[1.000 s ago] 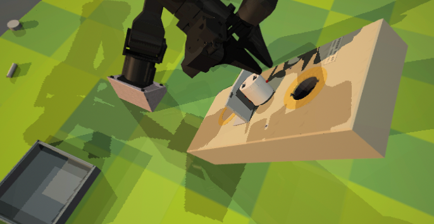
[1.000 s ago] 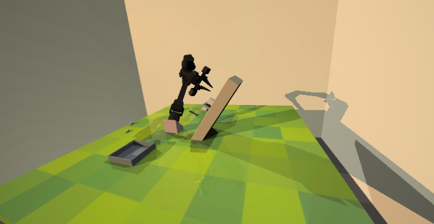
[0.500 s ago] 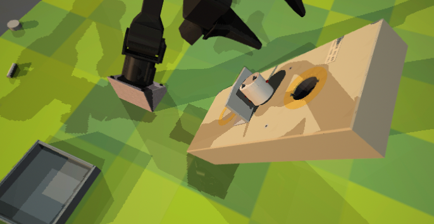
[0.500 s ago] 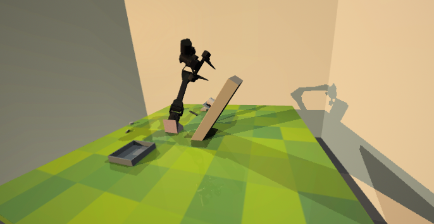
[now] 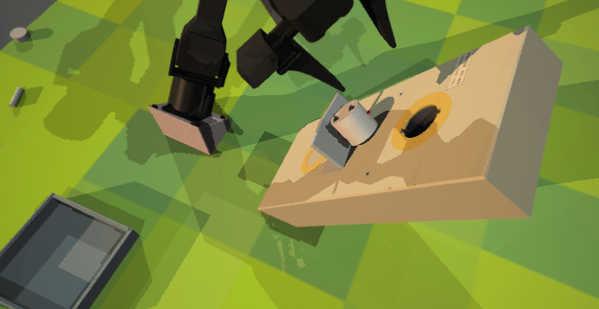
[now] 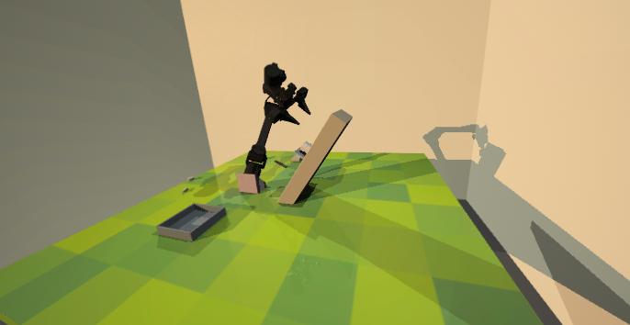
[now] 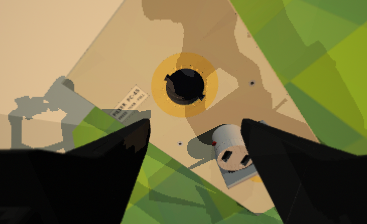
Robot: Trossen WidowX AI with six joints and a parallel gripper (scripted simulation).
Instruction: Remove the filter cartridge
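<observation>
Right now the round filter cartridge is 10 mm behind my gripper tip, 10 mm to the left of it and 120 mm below it. Also, from my gripper tip: grey flap (20 mm behind, 160 mm below); then tan service panel (40 mm ahead, 140 mm below); then dark grey tray (370 mm behind, 260 mm to the right, 310 mm below).
</observation>
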